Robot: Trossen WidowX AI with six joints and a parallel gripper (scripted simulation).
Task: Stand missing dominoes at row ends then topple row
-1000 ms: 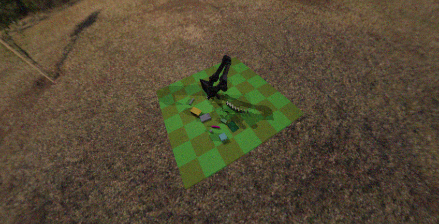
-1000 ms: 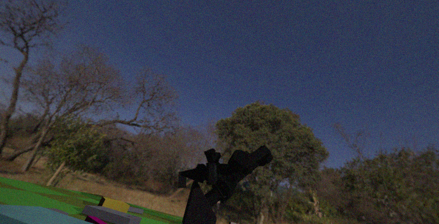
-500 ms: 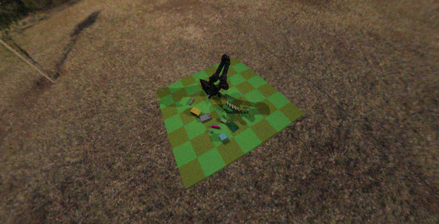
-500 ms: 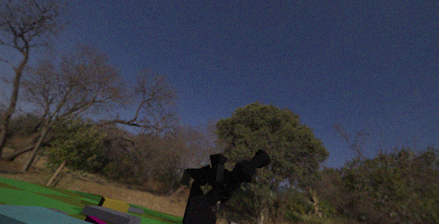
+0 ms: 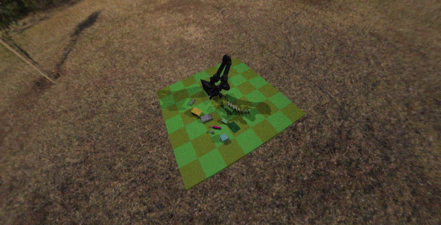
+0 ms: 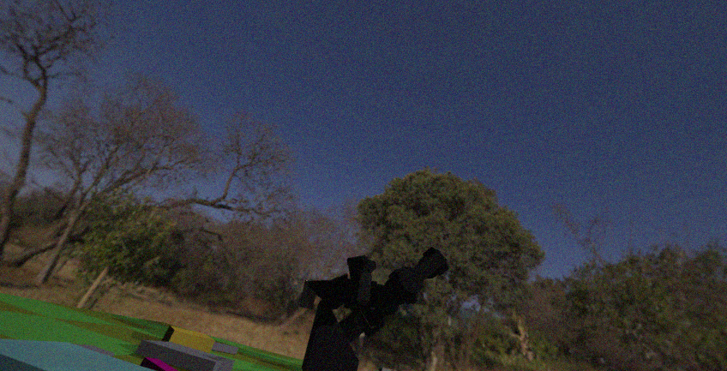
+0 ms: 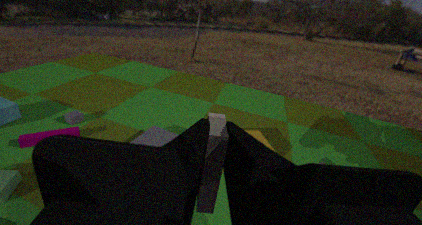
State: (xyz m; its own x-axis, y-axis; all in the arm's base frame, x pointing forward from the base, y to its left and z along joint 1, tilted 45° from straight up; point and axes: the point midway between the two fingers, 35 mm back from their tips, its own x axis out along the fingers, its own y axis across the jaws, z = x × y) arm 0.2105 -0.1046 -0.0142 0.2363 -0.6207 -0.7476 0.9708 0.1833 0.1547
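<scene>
My gripper tip is now 10 cm short of the grey block, 13 cm to the left of it and 15 cm above it. Also, from my gripper tip: grey bar: 19 cm behind, 16 cm to the right, 15 cm below; small grey-green block: 25 cm ahead, 1 cm to the left, 15 cm below; yellow block: 2 cm behind, 18 cm to the right, 14 cm below.
</scene>
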